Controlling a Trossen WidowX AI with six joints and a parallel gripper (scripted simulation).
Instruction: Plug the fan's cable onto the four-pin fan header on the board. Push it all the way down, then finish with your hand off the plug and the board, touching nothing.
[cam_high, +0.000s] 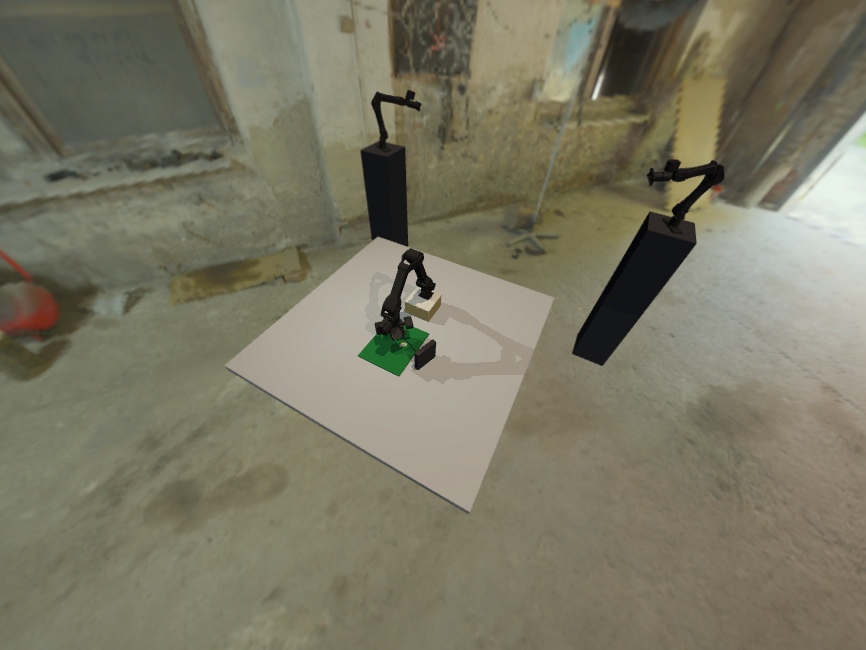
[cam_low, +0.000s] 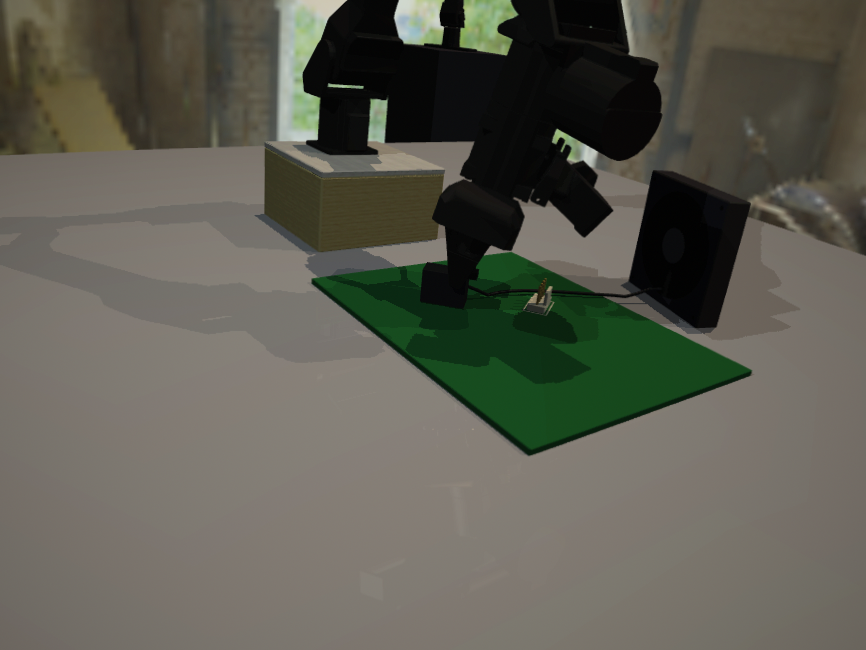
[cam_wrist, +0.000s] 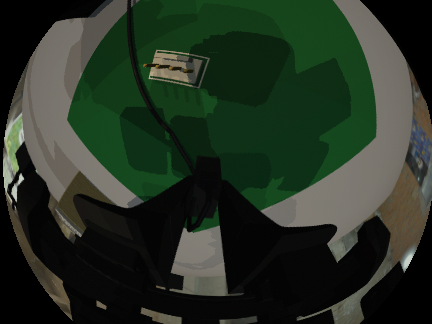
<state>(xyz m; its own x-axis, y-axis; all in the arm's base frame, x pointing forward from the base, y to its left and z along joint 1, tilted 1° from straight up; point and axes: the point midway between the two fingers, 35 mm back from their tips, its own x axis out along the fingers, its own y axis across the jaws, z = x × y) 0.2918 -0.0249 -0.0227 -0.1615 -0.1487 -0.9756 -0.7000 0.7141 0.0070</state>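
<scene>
My gripper tip is 5 cm short of the green board, 3 cm to the right of it and 4 cm above it. From my gripper tip the other things lie so: four-pin header (3 cm ahead, 7 cm to the left, 3 cm below); black fan plug (1 cm behind, 1 cm to the right); black fan (6 cm ahead, 21 cm to the left, 3 cm above).
</scene>
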